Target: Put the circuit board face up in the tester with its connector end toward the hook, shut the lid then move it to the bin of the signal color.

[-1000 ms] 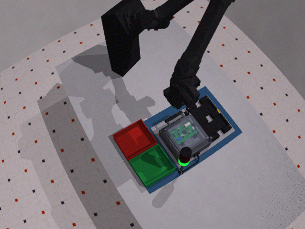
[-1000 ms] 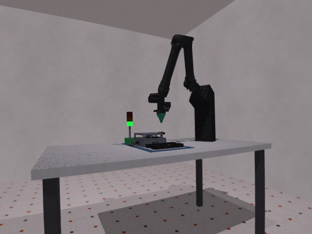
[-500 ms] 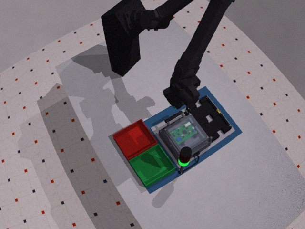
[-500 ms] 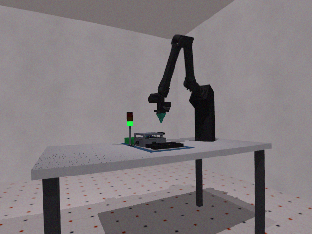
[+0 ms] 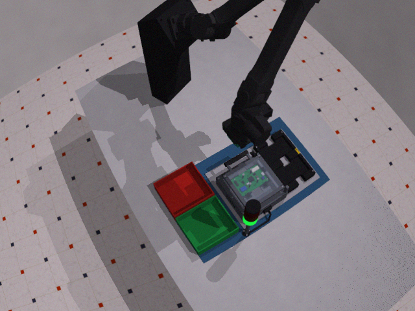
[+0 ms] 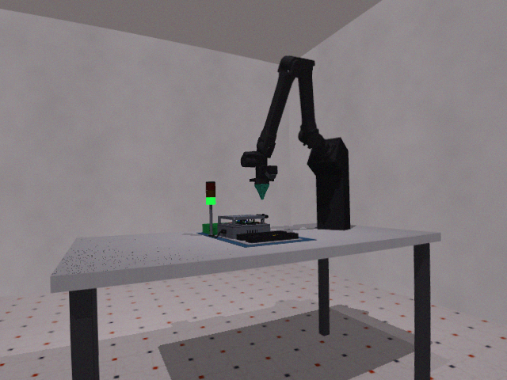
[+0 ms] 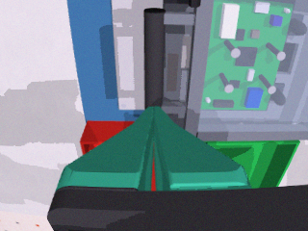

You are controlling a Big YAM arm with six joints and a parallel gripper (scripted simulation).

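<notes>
The latch hook lies 90 mm below my hand, 60 mm to the left of it and 10 mm ahead of it. Round my hand: green circuit board 110 mm below, 80 mm ahead, 10 mm to the left; tester lid 90 mm below, 90 mm ahead, 10 mm to the left; tester plate 110 mm below, 90 mm ahead, 20 mm to the left.
</notes>
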